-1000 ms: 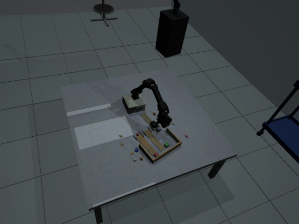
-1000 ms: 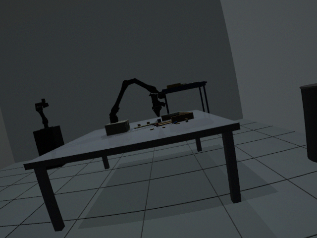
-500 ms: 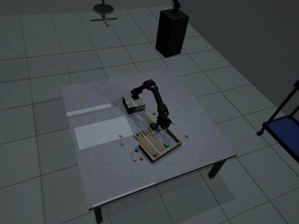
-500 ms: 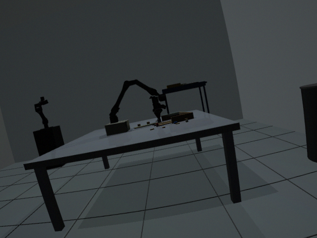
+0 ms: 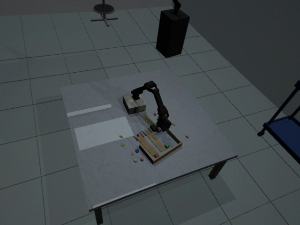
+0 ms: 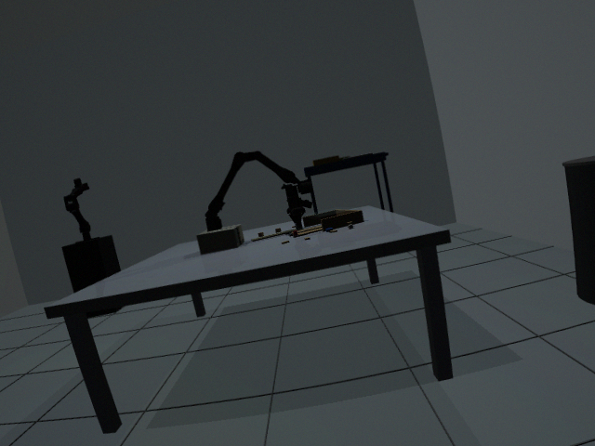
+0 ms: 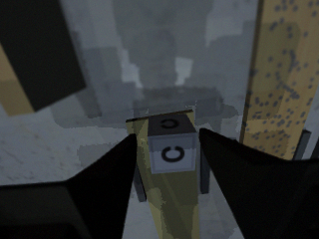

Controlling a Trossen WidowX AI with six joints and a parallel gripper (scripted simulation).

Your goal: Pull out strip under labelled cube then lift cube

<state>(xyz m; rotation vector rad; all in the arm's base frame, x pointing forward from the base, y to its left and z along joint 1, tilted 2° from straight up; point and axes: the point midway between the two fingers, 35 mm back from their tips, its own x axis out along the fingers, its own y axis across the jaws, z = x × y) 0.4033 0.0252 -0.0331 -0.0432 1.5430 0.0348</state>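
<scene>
The strip lies 110 mm behind my gripper tip, 10 mm to the right of it and 10 mm below it. The rest, counted from my gripper tip: cube: 10 mm above; blue disc: 280 mm to the right, 90 mm ahead, 10 mm below; red ball: 200 mm to the right, 40 mm behind.
</scene>
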